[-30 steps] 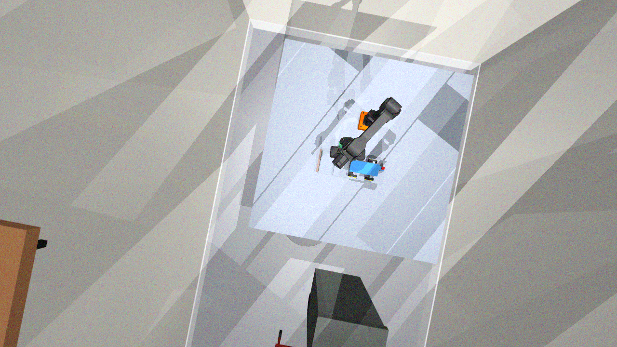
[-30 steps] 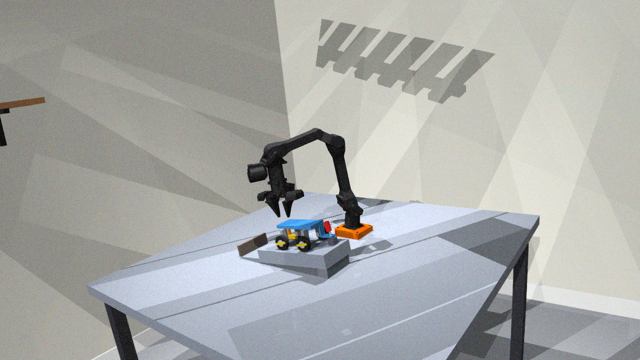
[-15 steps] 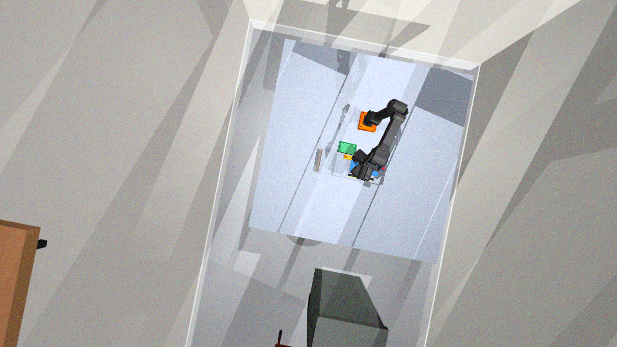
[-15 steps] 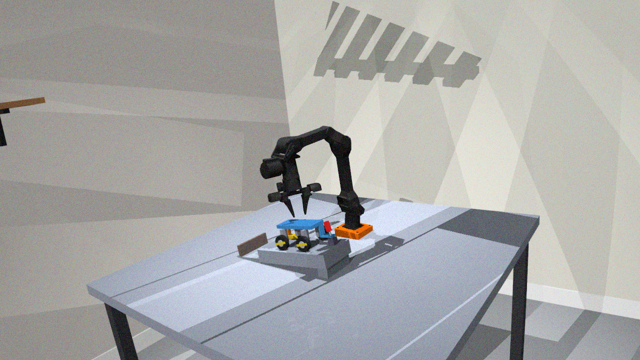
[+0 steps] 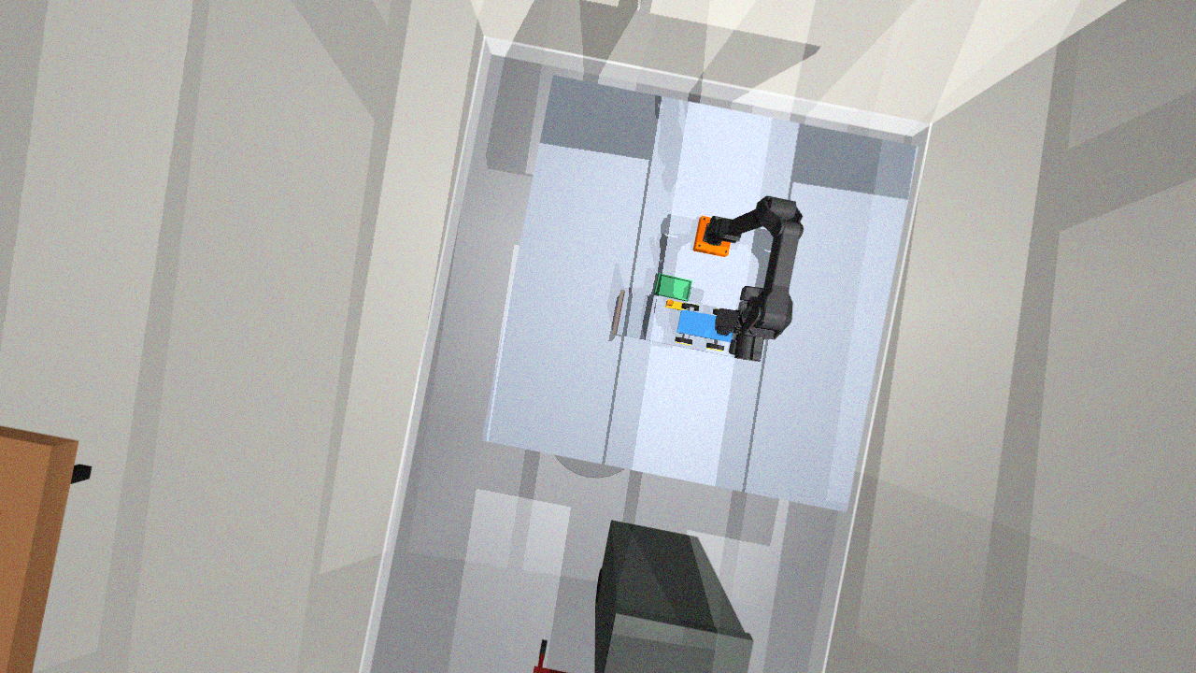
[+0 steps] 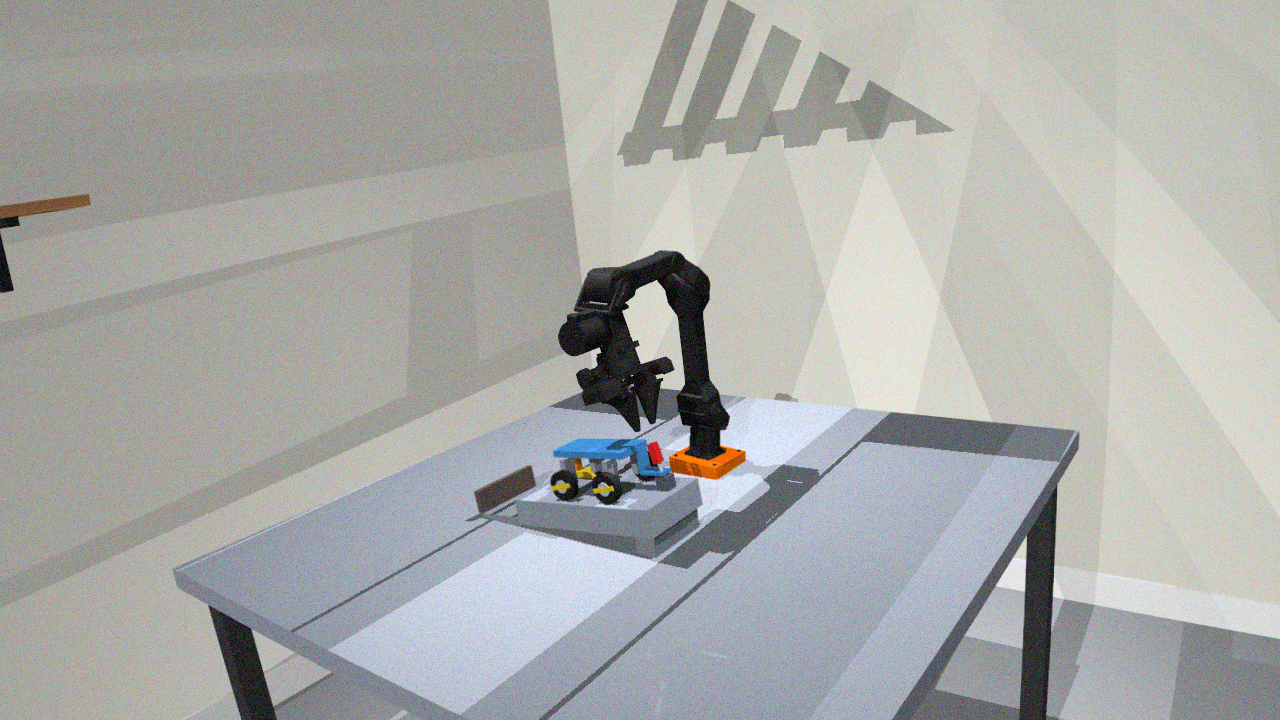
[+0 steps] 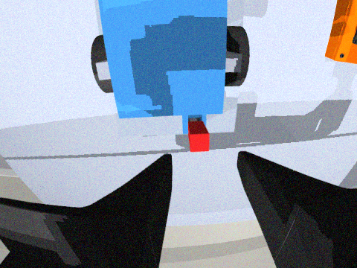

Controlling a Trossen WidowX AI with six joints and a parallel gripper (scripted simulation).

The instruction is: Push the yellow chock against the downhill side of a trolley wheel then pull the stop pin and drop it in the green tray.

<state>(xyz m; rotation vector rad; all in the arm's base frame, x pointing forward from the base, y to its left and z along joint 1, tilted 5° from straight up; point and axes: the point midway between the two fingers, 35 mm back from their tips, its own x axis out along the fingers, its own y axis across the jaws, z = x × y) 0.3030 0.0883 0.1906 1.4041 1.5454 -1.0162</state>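
Right now my gripper tip is 6 cm above the red-headed stop pin and 2 cm to the right of it. From my gripper tip the other things lie so: yellow chock: 19 cm to the right, 11 cm below, 2 cm behind; grey ramp: 15 cm below, 9 cm to the right, 3 cm ahead; blue trolley: 9 cm to the right, 8 cm below, 3 cm ahead.
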